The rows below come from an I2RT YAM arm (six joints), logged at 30 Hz.
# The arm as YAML. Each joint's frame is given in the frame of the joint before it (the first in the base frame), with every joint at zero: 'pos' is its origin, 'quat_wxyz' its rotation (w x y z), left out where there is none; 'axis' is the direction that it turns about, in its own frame. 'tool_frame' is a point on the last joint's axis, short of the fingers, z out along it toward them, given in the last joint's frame.
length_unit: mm
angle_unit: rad
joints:
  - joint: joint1
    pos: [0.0, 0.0, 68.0]
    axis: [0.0, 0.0, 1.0]
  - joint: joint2
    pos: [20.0, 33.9, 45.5]
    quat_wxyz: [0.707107, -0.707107, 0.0, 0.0]
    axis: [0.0, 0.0, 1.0]
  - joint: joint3
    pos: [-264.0, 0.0, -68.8]
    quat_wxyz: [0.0, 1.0, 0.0, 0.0]
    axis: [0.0, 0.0, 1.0]
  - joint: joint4
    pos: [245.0, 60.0, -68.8]
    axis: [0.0, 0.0, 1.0]
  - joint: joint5
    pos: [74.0, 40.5, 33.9]
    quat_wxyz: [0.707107, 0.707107, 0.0, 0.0]
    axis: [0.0, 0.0, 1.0]
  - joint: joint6
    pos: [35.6, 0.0, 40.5]
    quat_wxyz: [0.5, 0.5, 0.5, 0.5]
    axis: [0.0, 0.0, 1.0]
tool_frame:
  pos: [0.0, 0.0, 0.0]
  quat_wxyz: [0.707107, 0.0, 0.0, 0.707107]
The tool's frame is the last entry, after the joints.
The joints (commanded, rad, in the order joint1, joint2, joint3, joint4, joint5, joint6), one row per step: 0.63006 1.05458 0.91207 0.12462 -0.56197 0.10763; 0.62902 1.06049 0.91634 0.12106 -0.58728 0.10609; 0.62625 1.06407 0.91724 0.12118 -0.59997 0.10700; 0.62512 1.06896 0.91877 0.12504 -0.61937 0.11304; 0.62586 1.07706 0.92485 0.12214 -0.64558 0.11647; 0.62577 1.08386 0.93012 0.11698 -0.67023 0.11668; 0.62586 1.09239 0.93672 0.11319 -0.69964 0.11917; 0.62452 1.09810 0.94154 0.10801 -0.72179 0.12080; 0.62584 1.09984 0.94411 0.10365 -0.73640 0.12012; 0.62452 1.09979 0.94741 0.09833 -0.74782 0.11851; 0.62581 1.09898 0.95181 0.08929 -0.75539 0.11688; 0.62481 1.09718 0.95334 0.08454 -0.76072 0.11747; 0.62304 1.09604 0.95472 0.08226 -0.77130 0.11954; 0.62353 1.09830 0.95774 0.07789 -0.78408 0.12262; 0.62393 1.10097 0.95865 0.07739 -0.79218 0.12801; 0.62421 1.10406 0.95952 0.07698 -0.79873 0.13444; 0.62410 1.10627 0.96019 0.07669 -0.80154 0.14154; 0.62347 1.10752 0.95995 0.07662 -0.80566 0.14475
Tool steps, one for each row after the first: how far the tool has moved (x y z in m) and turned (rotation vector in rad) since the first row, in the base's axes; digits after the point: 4 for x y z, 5 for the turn. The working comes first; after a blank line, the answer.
Tool pose at each row, in the base's axes (x y z in m, rotation vector in rad; the steps are taken from these numbers as rounded here): 0.1867 0.1596 0.3658 -0.86093 1.44453 1.00851; 0.1871 0.1605 0.3657 -0.88147 1.44170 1.02632; 0.1878 0.1607 0.3652 -0.88884 1.44182 1.03488; 0.1883 0.1614 0.3650 -0.89923 1.43909 1.05331; 0.1889 0.1630 0.3650 -0.91857 1.43769 1.07697; 0.1893 0.1641 0.3648 -0.93810 1.43684 1.09675; 0.1900 0.1656 0.3649 -0.95989 1.43454 1.12200; 0.1905 0.1663 0.3647 -0.97533 1.43485 1.14015; 0.1901 0.1669 0.3648 -0.98832 1.43260 1.15244; 0.1898 0.1666 0.3655 -0.99715 1.43007 1.15945; 0.1891 0.1668 0.3663 -1.00520 1.42990 1.16571; 0.1886 0.1663 0.3668 -1.00818 1.43022 1.16979; 0.1883 0.1658 0.3673 -1.01362 1.42814 1.17815; 0.1882 0.1663 0.3674 -1.02211 1.42916 1.19129; 0.1883 0.1668 0.3671 -1.02549 1.43204 1.20216; 0.1887 0.1673 0.3667 -1.02693 1.43664 1.21256; 0.1890 0.1677 0.3664 -1.02473 1.44236 1.22010; 0.1893 0.1677 0.3660 -1.02546 1.44490 1.22545

0.0004 0.0009 -0.0001 -0.00320 0.00307 0.02429; 0.0011 0.0011 -0.0006 -0.00412 0.00618 0.03419; 0.0016 0.0018 -0.0008 -0.00140 0.01168 0.05235; 0.0022 0.0034 -0.0008 -0.00259 0.01936 0.07922; 0.0026 0.0045 -0.0010 -0.00578 0.02556 0.10373; 0.0033 0.0060 -0.0009 -0.00752 0.03330 0.13313; 0.0038 0.0067 -0.0011 -0.00976 0.04047 0.15385; 0.0034 0.0073 -0.0010 -0.01149 0.04314 0.16977; 0.0031 0.0070 -0.0003 -0.01266 0.04355 0.17989; 0.0024 0.0072 0.0005 -0.01491 0.04545 0.18877; 0.0019 0.0067 0.0010 -0.01529 0.04737 0.19307; 0.0016 0.0062 0.0015 -0.01427 0.04942 0.20181; 0.0015 0.0067 0.0016 -0.01490 0.05582 0.21495; 0.0016 0.0072 0.0013 -0.01439 0.06320 0.22325; 0.0020 0.0077 0.0009 -0.01384 0.07189 0.22983; 0.0023 0.0081 0.0006 -0.01283 0.08044 0.23226; 0.0026 0.0081 0.0002 -0.01265 0.08504 0.23561
